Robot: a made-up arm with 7 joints. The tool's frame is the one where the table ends. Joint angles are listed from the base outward.
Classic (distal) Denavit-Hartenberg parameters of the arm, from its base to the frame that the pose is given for. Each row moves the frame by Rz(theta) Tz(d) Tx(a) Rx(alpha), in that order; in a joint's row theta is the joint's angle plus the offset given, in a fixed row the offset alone. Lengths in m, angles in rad.
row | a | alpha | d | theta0
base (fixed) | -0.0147 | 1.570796 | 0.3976 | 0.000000
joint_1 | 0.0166 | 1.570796 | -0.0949 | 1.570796
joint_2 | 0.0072 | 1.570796 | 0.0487 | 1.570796
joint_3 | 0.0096 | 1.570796 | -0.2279 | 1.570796
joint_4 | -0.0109 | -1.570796 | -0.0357 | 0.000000
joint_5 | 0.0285 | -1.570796 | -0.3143 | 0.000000
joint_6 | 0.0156 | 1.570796 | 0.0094 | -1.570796
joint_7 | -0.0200 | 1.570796 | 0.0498 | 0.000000
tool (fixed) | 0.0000 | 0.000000 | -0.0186 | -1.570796
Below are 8 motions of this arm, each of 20 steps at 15 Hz.
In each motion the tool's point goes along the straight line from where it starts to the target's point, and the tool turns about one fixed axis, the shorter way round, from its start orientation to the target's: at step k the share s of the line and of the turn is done. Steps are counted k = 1, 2, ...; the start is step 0. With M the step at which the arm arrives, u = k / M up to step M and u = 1 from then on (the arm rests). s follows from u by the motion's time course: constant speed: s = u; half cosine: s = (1 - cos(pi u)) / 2; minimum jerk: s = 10 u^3 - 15 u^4 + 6 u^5.
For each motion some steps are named. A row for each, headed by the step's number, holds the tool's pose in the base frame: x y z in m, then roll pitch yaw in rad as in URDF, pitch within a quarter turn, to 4 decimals.
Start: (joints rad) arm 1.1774 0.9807 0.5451 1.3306 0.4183 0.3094 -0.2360
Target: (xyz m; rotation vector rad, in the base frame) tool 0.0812 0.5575 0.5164 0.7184 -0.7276 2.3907
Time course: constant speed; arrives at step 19
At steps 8, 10, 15, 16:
8: 0.0914 0.5146 0.5876 -0.7043 -0.6622 -3.0882
10: 0.0896 0.5224 0.5746 -0.6570 -0.6700 3.1072
15: 0.0849 0.5419 0.5423 -0.5356 -0.6748 2.8854
16: 0.0840 0.5458 0.5358 -0.5114 -0.6733 2.8411

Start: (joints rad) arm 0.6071 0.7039 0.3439 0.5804 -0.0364 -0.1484 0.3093
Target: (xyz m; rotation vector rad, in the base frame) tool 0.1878 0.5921 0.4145 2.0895 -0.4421 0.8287
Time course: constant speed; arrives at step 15
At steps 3, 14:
3: 0.2911 0.5267 0.2797 2.6139 -1.1562 -0.5989
14: 0.1964 0.5866 0.4033 2.2437 -0.8010 -0.0575

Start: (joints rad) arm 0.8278 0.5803 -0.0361 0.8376 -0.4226 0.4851 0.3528
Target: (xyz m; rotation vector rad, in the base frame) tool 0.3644 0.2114 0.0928 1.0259 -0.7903 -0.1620
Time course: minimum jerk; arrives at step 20
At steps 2, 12, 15, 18, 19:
2: 0.4091 0.3762 0.3707 2.5508 -0.7187 -0.7029
12: 0.3787 0.2642 0.1818 1.6415 -0.6077 -0.5843
15: 0.3691 0.2286 0.1218 1.3731 -0.5608 -0.5779
18: 0.3648 0.2128 0.0952 1.2566 -0.5398 -0.5799
19: 0.3645 0.2116 0.0931 1.2475 -0.5382 -0.5802

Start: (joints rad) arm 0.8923 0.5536 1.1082 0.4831 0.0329 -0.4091 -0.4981
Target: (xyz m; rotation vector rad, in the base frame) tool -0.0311 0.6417 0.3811 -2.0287 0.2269 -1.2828
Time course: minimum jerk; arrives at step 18
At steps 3, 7, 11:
3: 0.2834 0.5025 0.2124 0.2012 -0.9711 3.0487
7: 0.1977 0.5404 0.2584 -0.2569 -1.2276 -2.6931
11: 0.0662 0.5986 0.3289 -1.6458 -1.1332 -1.1800

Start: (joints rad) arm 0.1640 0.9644 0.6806 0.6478 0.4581 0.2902 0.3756
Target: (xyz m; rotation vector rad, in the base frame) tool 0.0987 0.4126 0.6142 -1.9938 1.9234 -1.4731
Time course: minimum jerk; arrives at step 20
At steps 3, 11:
3: 0.1576 0.5743 0.2732 1.5137 -1.2332 0.7515
11: 0.1233 0.4802 0.4717 -2.5144 -1.1295 -1.5779

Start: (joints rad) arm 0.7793 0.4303 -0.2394 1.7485 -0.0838 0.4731 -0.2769
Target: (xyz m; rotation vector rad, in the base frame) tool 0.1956 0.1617 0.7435 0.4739 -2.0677 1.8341
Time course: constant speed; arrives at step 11
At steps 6, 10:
6: 0.2692 0.1648 0.6454 -1.8345 -0.6926 -2.7615
10: 0.2103 0.1623 0.7239 -1.7163 -0.5228 -3.0489

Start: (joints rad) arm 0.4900 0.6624 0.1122 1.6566 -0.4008 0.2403 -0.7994
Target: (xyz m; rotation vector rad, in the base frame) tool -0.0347 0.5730 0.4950 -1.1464 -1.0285 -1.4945
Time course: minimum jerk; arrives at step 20
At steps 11, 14, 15, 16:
11: 0.1113 0.4648 0.4872 -0.9718 -1.0604 -1.3971
14: 0.0238 0.5296 0.4919 -0.4124 -1.2694 -1.5848
15: 0.0024 0.5455 0.4930 -0.1927 -1.3099 -1.7156
16: -0.0139 0.5576 0.4939 0.0119 -1.3343 -1.8525

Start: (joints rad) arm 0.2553 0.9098 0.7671 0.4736 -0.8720 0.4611 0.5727
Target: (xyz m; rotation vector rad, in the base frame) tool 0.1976 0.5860 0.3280 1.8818 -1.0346 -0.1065
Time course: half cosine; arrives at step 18
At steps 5, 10, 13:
5: 0.1449 0.5747 0.2564 2.2227 -0.1993 -0.0564
10: 0.1711 0.5803 0.2920 2.1902 -0.2668 -0.4362
13: 0.1861 0.5835 0.3124 2.1840 -0.3095 -0.6569

